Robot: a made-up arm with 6 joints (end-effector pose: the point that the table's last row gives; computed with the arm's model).
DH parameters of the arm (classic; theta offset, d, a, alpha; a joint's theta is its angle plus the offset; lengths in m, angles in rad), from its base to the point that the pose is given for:
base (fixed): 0 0.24 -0.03 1.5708
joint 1: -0.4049 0 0.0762 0
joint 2: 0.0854 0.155 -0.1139 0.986
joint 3: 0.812 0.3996 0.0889 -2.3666
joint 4: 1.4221 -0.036 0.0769 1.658
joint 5: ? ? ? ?
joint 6: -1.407 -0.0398 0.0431 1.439
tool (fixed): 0.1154 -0.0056 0 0
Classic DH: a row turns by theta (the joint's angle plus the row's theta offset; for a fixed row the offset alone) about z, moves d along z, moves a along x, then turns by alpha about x.
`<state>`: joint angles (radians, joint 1 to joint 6).
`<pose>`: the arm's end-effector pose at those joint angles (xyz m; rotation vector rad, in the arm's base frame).
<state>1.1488 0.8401 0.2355 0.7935 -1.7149 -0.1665</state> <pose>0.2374 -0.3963 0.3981 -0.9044 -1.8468 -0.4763</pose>
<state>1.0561 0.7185 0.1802 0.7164 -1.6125 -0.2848</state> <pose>0.2598 -0.3988 0.3500 -0.8459 -1.8230 -0.2303</pose>
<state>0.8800 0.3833 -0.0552 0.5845 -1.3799 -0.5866</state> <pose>0.2886 -0.3820 0.2211 -0.5473 -1.6910 0.3182</pose>
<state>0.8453 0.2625 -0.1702 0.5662 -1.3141 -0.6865</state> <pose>0.2889 -0.3663 0.1755 -0.4028 -1.6190 0.4835</pose>
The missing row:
joint 5: -0.3858 0.0959 -0.0173 -2.1538
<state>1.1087 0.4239 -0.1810 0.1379 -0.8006 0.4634</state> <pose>0.3545 -0.4285 0.3042 -0.0138 -1.1570 0.4707</pose>
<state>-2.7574 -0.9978 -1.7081 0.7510 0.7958 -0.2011</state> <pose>0.2974 -0.1547 0.3927 0.4901 -0.2838 2.1347</pose>
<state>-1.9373 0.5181 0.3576 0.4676 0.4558 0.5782</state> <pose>-0.3225 -0.4515 0.1339 1.1428 0.6502 -0.0228</pose>
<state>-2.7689 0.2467 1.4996 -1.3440 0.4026 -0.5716</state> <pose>0.0191 -0.5123 0.7189 -1.0177 -1.3715 0.1577</pose>
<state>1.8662 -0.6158 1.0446 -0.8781 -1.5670 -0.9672</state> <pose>0.0530 -0.5834 -0.0372 0.5987 -1.6137 -2.2083</pose>
